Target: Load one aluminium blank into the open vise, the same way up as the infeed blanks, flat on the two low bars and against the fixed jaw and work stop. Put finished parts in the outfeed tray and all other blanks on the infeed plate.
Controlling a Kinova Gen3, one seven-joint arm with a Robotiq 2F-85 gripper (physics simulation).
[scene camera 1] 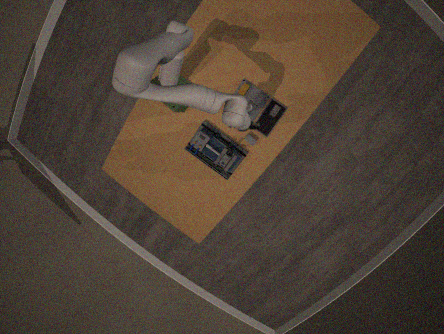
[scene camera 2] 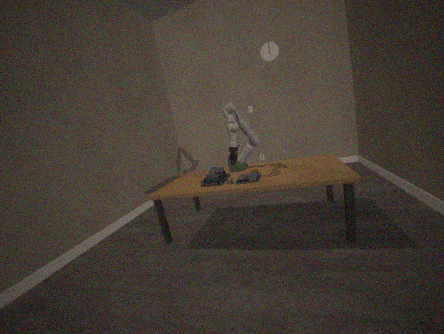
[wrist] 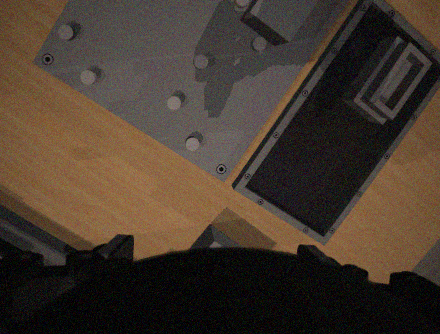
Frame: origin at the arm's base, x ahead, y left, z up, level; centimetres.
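Seen in the pictures: gripper, between the fingertips: [scene camera 2: 233,164]; arm's base, origin of its link: [scene camera 1: 168,81] [scene camera 2: 240,161].
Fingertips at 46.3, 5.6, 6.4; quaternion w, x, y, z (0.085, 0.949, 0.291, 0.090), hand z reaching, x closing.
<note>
Offsets run from my fingertips to a thing's top centre, as dx, dy, dz. "pt": to the spot under its first point.
My gripper [wrist: 215,261] [scene camera 2: 233,156] is open and empty; its two fingertips show wide apart at the bottom of the wrist view. It hangs above a loose grey aluminium blank @[+6.4, -4.3, -10.4] [scene camera 1: 251,139] [wrist: 212,236] that lies on the table; the gripper body hides most of it in the wrist view. The grey infeed plate [scene camera 1: 258,99] [wrist: 136,40] with round pegs lies just beyond, with a grey block @[pt -3.8, +12.8, -9.4] [wrist: 272,13] at its far part. The black outfeed tray [scene camera 1: 267,124] [wrist: 305,159] beside it holds a stepped part @[+6.8, +15.7, -9.7] [scene camera 1: 274,111] [wrist: 372,96]. The vise @[-4.7, -20.4, -3.9] [scene camera 1: 216,150] [scene camera 2: 215,176] stands to the left.
A yellow block @[-12.7, +14.3, -9.4] [scene camera 1: 244,89] sits on the infeed plate's far corner. The arm's wrist [scene camera 1: 236,116] hides the gripper in the overhead view. The arm's green base plate [scene camera 1: 175,107] is at the table's back edge.
</note>
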